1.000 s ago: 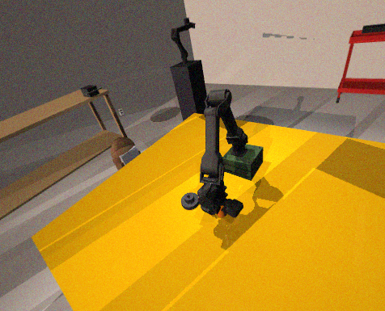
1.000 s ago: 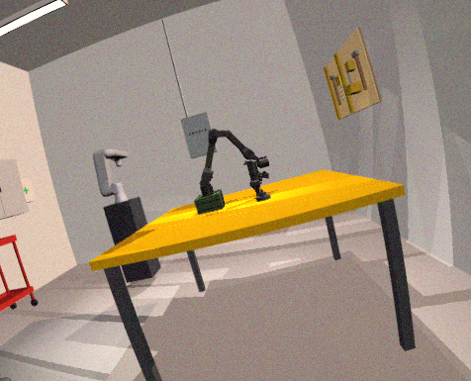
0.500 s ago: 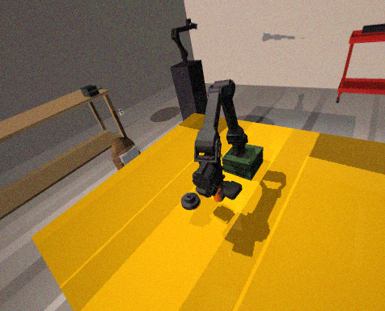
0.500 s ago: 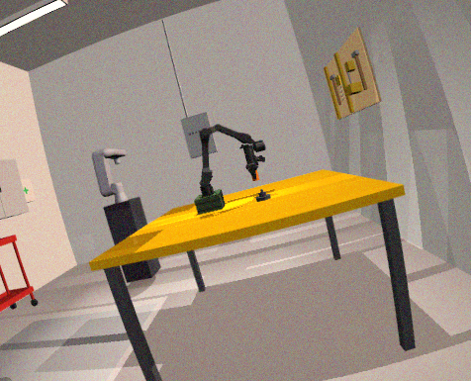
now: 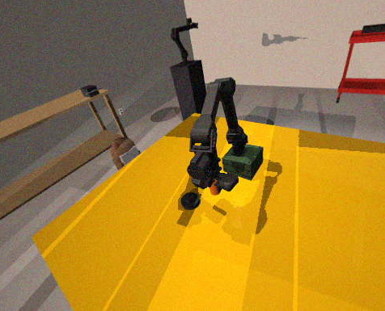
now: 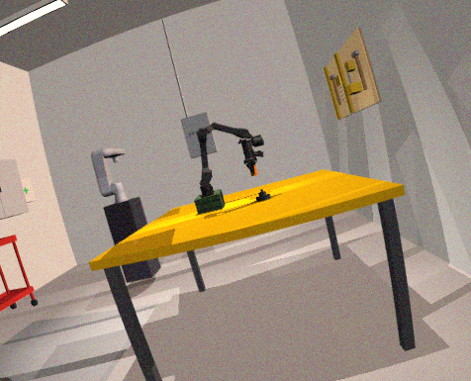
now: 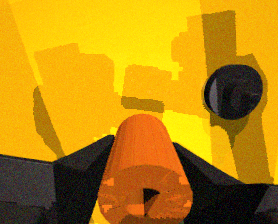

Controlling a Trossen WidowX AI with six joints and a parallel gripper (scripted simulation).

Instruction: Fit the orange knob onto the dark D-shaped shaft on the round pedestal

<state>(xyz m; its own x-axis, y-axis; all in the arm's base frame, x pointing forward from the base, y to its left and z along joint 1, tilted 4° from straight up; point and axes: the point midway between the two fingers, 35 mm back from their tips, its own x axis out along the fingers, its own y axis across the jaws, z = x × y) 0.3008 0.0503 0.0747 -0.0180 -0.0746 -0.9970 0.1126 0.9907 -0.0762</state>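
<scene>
The pedestal lies 140 mm to the right of my gripper tip, 110 mm below it and 20 mm ahead of it. The rest, counted from my gripper tip: orange knob 20 mm above.
</scene>
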